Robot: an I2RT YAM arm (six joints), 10 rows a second.
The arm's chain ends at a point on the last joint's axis. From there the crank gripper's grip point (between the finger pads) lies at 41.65 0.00 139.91 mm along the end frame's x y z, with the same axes.
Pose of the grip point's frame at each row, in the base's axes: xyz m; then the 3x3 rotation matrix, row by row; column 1 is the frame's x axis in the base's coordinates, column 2 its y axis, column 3 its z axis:
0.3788 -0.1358 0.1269; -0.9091 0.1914 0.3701; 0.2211 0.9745 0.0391; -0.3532 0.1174 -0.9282
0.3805 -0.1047 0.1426; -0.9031 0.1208 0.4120; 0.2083 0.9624 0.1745; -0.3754 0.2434 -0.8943
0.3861 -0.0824 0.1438; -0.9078 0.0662 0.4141; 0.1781 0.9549 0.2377; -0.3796 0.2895 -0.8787
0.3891 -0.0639 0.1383; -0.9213 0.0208 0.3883; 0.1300 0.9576 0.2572; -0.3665 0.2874 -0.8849
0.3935 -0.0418 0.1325; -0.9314 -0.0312 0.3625; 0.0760 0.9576 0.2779; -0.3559 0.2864 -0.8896
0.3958 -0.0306 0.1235; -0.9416 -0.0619 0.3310; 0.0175 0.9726 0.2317; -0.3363 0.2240 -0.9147
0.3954 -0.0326 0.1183; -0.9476 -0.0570 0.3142; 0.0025 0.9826 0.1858; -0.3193 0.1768 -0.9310
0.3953 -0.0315 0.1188; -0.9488 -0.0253 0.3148; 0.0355 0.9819 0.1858; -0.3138 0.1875 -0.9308
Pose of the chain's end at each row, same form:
0.3649 -0.1505 0.2715; -0.9091 0.1914 0.3701; 0.2211 0.9745 0.0391; -0.3532 0.1174 -0.9282
0.3605 -0.1378 0.2834; -0.9031 0.1208 0.4120; 0.2083 0.9624 0.1745; -0.3754 0.2434 -0.8943
0.3660 -0.1231 0.2825; -0.9078 0.0662 0.4141; 0.1781 0.9549 0.2377; -0.3796 0.2895 -0.8787
0.3731 -0.1053 0.2774; -0.9213 0.0208 0.3883; 0.1300 0.9576 0.2572; -0.3665 0.2874 -0.8849
0.3816 -0.0838 0.2718; -0.9314 -0.0312 0.3625; 0.0760 0.9576 0.2779; -0.3559 0.2864 -0.8896
0.3887 -0.0637 0.2655; -0.9416 -0.0619 0.3310; 0.0175 0.9726 0.2317; -0.3363 0.2240 -0.9147
0.3909 -0.0587 0.2619; -0.9476 -0.0570 0.3142; 0.0025 0.9826 0.1858; -0.3193 0.1768 -0.9310
0.3908 -0.0590 0.2621; -0.9488 -0.0253 0.3148; 0.0355 0.9819 0.1858; -0.3138 0.1875 -0.9308

